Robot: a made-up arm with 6 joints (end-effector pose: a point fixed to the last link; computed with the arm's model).
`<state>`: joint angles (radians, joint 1 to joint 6).
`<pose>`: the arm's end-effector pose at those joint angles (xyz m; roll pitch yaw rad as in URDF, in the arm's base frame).
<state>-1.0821 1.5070 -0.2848 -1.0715 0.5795 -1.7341</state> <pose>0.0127 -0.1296 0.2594 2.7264 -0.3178 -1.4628</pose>
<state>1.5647 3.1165 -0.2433 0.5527 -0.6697 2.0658</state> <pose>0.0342 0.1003 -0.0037 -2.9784 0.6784 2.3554</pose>
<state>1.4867 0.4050 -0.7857 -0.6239 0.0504 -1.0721</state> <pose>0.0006 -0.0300 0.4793 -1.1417 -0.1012 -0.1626</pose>
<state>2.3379 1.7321 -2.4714 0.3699 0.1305 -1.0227</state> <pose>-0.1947 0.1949 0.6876 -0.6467 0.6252 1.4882</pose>
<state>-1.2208 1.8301 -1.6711 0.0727 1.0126 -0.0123</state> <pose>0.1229 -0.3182 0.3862 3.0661 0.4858 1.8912</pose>
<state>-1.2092 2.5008 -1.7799 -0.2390 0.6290 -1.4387</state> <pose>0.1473 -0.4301 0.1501 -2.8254 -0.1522 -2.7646</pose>
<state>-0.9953 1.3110 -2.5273 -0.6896 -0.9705 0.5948</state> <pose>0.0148 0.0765 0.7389 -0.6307 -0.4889 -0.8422</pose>
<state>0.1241 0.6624 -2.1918 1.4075 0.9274 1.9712</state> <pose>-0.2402 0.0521 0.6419 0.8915 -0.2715 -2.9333</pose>
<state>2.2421 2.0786 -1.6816 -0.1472 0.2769 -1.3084</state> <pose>-0.2719 0.3489 0.3410 -2.1562 0.0786 0.5712</pose>
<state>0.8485 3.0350 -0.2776 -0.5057 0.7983 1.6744</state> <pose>0.0767 0.0329 0.1086 -1.3114 -0.3463 2.6951</pose>
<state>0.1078 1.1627 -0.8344 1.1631 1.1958 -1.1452</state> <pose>0.1026 0.0997 0.4148 2.3604 0.8922 -2.6718</pose>
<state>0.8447 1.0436 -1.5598 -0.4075 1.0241 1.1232</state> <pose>0.0941 0.0534 0.5481 2.0657 0.7397 2.3945</pose>
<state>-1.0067 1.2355 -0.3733 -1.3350 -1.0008 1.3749</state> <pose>0.1379 -0.0601 0.3588 1.9907 0.9502 1.9147</pose>
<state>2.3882 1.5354 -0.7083 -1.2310 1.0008 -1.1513</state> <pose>-0.0823 0.1895 0.3339 2.9454 -0.9493 1.3150</pose>
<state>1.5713 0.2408 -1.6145 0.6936 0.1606 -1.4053</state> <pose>-0.0105 -0.2650 0.5713 -0.2307 0.1093 0.8526</pose>
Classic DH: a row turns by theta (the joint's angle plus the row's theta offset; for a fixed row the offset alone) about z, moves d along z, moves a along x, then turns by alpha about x. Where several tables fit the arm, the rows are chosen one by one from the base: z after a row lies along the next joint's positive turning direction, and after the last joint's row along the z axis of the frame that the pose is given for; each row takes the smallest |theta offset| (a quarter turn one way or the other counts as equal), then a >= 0, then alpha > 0; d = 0 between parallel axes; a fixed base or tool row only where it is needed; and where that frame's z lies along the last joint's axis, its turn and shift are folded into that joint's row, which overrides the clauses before.
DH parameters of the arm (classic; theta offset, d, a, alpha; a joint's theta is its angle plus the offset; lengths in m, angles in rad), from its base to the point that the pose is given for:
joint 1: 0 0.184 0 -1.5708
joint 2: 0.1358 0 -0.3146 0
joint 3: 1.3478 0 -0.0151 1.5708
joint 4: 0 0.1712 0 -1.5708
joint 5: 0 0 0.0001 1.5708
joint 6: 0 0.1031 0 0

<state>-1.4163 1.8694 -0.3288 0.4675 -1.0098 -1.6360</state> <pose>-0.0002 -0.2543 0.2557 -2.0262 -0.0057 2.8601</pose>
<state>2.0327 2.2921 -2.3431 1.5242 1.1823 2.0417</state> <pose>-0.2835 0.3554 0.4294 -1.5412 -1.2453 1.6136</pose>
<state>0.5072 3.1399 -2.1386 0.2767 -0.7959 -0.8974</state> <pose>0.4716 0.2391 0.0016 -1.7720 0.8324 -1.4116</pose>
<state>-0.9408 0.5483 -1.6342 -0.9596 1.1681 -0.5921</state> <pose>-0.1368 0.0557 0.5626 -1.3736 0.6423 3.0229</pose>
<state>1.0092 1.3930 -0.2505 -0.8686 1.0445 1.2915</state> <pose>0.0894 0.0143 0.2834 -2.3845 0.1998 -2.6858</pose>
